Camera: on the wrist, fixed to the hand. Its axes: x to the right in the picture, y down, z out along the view.
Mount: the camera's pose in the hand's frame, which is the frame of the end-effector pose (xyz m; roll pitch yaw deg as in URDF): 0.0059 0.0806 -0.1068 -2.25 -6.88 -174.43
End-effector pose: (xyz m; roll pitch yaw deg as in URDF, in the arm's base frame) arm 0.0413 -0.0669 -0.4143 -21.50 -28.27 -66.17
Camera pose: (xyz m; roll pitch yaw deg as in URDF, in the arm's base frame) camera 0.1009 -0.1130 -0.5250 20.72 19.80 116.62
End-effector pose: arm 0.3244 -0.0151 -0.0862 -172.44 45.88 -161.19
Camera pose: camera 0.2255 0.0505 -0.0241 176.16 -39.46 10.52
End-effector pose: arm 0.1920 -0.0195 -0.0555 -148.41 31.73 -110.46
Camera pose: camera 0.0645 -0.0047 -0.0171 151.25 -28.41 60.06
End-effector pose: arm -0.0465 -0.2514 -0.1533 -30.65 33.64 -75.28
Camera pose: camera -0.0496 -0.1811 -0.2673 27.69 -42.38 106.41
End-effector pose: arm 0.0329 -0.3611 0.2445 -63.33 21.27 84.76
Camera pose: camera 0.0884 -0.4044 0.1306 63.21 -29.26 -99.43
